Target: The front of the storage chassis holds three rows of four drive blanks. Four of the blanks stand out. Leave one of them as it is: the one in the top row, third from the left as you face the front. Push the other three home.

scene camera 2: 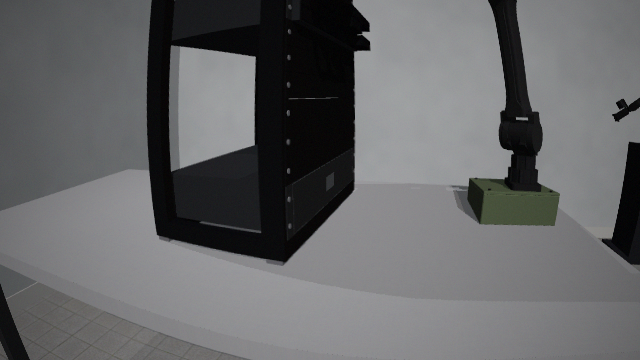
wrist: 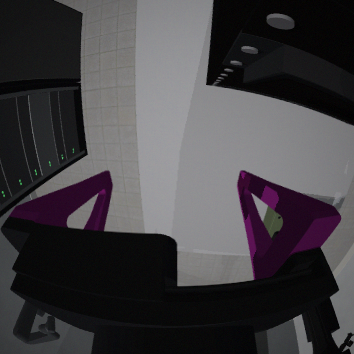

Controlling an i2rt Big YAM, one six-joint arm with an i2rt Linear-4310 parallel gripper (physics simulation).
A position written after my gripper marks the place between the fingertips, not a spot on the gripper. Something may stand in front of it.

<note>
In view: my gripper (wrist: 174,177) and a black rack (scene camera 2: 302,166).
The black rack also shows in the wrist view (wrist: 295,58).
</note>
